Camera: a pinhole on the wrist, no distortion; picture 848 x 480 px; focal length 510.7 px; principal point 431.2 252.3 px. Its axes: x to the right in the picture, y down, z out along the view. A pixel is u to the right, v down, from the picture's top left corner.
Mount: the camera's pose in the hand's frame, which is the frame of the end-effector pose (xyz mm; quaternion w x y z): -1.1 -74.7 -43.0 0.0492 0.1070 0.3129 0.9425
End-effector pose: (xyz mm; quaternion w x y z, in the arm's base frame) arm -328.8 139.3 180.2 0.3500 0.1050 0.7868 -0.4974
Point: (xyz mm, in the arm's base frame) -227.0 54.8 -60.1
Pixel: 405 144
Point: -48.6 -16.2 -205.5
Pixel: 485 168
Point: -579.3 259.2 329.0
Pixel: behind the camera
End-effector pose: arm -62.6 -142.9 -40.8 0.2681 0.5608 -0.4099 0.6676
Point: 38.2 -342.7 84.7
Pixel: 320 450
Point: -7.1 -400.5 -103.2
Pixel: 627 303
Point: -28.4 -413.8 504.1
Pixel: outside the picture
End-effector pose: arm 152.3 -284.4 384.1 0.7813 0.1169 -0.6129 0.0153
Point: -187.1 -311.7 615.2
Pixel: 382 408
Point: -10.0 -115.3 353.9
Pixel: 742 26
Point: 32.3 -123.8 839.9
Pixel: 108 101
